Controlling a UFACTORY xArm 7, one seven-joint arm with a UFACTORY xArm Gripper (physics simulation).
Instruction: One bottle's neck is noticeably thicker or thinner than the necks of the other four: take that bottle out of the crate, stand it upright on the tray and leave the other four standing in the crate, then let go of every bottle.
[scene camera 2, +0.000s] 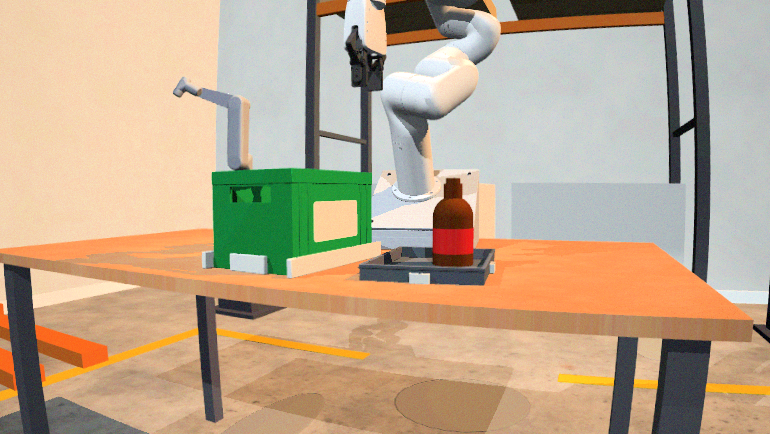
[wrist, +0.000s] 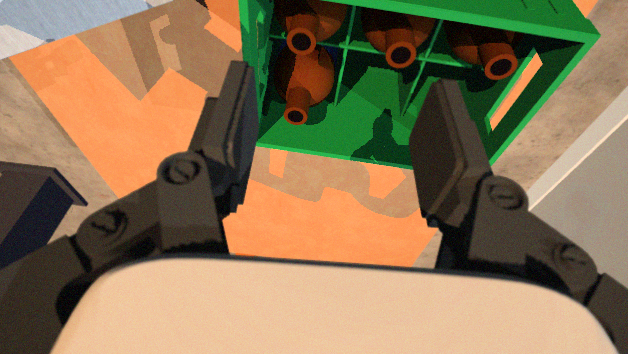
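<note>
The green crate stands on the table. In the wrist view, three brown bottles stand in its upper row, and another brown bottle stands at lower left, its rim looking smaller in this view. The other two lower compartments hold no bottle. A brown bottle with a red label stands upright in the dark tray, toward its right side. The tray does not show in the wrist view. My gripper is open and empty, high above the crate's level.
White strips line the crate's base, and small white blocks touch the tray. A smaller grey jointed arm shows behind the crate. A shelf rack stands behind the table. A dark box shows at left in the wrist view.
</note>
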